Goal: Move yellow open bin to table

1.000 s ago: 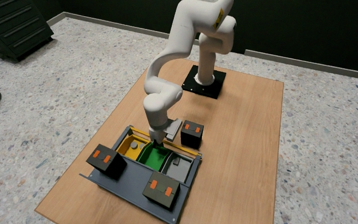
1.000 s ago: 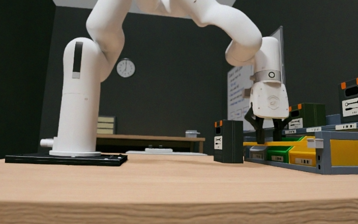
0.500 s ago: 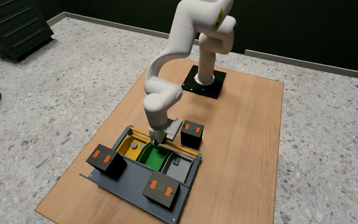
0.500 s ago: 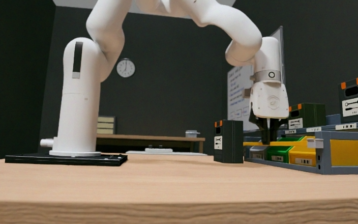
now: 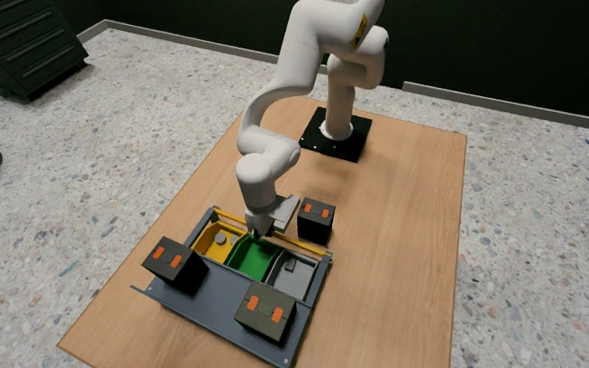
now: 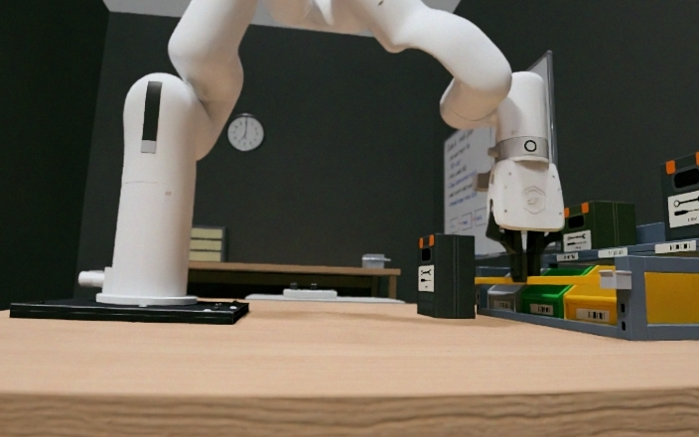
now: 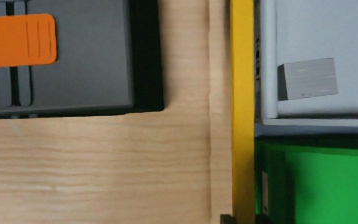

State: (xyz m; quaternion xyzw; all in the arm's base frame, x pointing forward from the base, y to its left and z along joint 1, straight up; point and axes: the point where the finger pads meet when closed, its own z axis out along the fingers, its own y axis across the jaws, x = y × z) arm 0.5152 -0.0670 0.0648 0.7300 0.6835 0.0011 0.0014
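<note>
The thin yellow strip is 2 cm below my hand. Round my hand: dark box (12 cm to the left, 7 cm behind, 1 cm below); green bin (11 cm ahead, 3 cm below, 1 cm to the right); grey shelf (13 cm ahead, 1 cm to the right, 1 cm below).
</note>
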